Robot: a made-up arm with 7 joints.
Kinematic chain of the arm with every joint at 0, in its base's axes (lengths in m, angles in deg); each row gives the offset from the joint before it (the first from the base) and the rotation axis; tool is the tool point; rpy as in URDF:
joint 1: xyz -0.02 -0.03 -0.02 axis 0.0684 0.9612 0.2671
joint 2: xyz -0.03 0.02 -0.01 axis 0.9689 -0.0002 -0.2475
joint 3: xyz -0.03 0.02 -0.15 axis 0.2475 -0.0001 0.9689
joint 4: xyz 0 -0.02 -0.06 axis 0.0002 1 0
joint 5: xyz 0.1 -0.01 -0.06 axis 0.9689 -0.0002 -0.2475
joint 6: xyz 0.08 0 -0.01 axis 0.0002 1 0
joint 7: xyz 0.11 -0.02 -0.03 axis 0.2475 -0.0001 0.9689
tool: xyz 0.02 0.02 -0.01 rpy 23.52 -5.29 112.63
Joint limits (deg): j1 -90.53..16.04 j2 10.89..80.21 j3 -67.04..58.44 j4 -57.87..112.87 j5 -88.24..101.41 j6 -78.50..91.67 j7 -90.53..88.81
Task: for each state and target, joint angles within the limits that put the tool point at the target. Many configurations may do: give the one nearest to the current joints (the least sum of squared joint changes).
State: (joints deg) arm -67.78 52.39 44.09 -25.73 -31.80 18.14 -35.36
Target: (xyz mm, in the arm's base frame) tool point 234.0 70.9 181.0
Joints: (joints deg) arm -55.12 46.07 30.96 -32.50 -33.81 19.99 -36.30
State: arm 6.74 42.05 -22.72 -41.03 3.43 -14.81 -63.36
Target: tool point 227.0 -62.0 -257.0
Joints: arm -6.22 37.98 -18.70 -20.19 5.84 -4.41 -62.69
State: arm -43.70 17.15 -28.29 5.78 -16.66 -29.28 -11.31
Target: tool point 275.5 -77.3 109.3
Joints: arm -64.83 23.83 -6.98 -8.05 -20.91 -35.59 -11.08
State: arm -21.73 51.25 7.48 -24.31 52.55 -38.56 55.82
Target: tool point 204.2 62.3 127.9
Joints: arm -41.75 60.56 33.10 -25.74 48.21 -30.61 55.39
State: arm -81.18 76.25 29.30 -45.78 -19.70 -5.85 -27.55
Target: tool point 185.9 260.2 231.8
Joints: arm -64.60 55.92 49.56 -4.25 -16.95 8.55 -25.22
